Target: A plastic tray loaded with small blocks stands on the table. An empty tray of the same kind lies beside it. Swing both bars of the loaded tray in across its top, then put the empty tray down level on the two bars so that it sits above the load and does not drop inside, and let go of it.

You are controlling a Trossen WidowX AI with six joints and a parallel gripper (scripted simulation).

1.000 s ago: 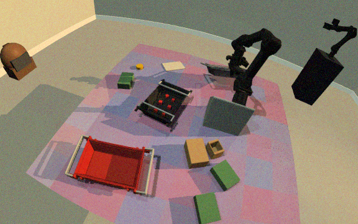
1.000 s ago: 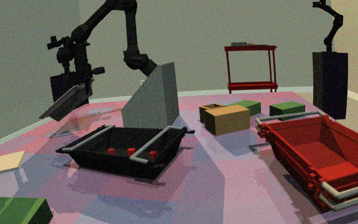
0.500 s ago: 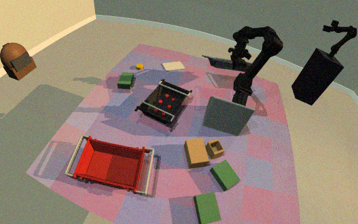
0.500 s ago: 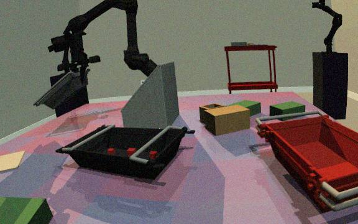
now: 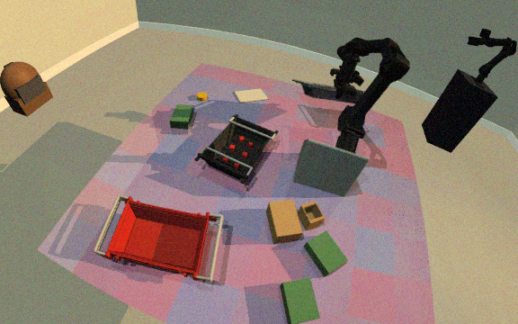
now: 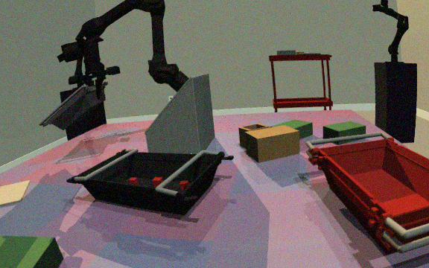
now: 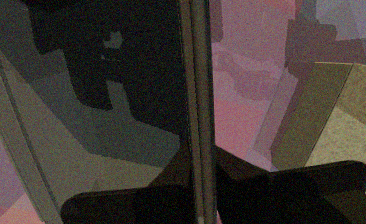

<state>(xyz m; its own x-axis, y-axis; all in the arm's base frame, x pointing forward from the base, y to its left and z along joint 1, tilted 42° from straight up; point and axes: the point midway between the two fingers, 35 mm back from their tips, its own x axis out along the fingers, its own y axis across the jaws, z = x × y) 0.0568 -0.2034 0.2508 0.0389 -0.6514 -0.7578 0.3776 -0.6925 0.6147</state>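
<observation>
Now: gripper tip 30 mm short of the grey tray and 70 mm to the left of it. The rest, counted from my gripper tip: cream tile (410 mm ahead, 70 mm to the right, 180 mm below).
</observation>
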